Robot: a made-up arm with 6 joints.
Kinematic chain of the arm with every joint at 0, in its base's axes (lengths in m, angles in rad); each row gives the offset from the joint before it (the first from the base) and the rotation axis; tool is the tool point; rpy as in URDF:
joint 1: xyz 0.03 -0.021 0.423 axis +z
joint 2: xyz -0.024 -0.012 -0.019 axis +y
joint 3: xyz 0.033 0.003 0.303 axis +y
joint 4: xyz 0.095 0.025 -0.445 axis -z
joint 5: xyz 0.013 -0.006 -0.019 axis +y
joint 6: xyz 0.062 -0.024 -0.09 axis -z
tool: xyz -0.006 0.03 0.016 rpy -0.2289 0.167 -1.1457
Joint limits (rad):
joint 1: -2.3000..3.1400
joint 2: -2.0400..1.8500
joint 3: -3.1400..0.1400
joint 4: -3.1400..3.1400
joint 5: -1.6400..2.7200
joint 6: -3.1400..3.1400
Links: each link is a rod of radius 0.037 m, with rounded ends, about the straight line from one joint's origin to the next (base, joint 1, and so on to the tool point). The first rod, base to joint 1, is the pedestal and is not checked.
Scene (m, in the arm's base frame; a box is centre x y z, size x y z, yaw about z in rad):
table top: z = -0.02
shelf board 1: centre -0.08 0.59 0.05 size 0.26 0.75 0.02 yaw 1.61
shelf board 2: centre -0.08 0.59 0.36 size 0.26 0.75 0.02 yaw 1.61
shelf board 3: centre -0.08 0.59 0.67 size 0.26 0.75 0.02 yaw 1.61
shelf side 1: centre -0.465 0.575 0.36 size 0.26 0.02 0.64 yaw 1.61
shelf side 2: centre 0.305 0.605 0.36 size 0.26 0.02 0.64 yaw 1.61
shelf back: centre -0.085 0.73 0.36 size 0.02 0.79 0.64 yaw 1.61
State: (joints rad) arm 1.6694 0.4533 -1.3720 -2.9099 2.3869 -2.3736
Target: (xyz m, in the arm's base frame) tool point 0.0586 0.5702 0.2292
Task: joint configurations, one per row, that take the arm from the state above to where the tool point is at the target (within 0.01 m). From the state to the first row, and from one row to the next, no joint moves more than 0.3 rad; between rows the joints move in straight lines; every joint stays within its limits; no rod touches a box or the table.
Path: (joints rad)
1: 1.6773 0.2108 -1.0946 -2.9446 2.4979 -2.3288
2: 1.6852 -0.0316 -0.8171 -2.9793 2.6090 -2.2840
3: 1.6931 -0.2741 -0.5397 -3.0140 2.7200 -2.2393
4: 1.5637 -0.0059 -0.5499 -2.9799 2.6646 -2.2577
5: 1.4342 0.2624 -0.5601 -2.9458 2.6093 -2.2762
6: 1.3048 0.5306 -0.5704 -2.9117 2.5539 -2.2946
7: 1.3490 0.6571 -0.8280 -2.8968 2.4570 -2.3323
8: 1.3932 0.7837 -1.0857 -2.8819 2.3600 -2.3700
9: 1.4375 0.9102 -1.3433 -2.8670 2.2631 -2.4076

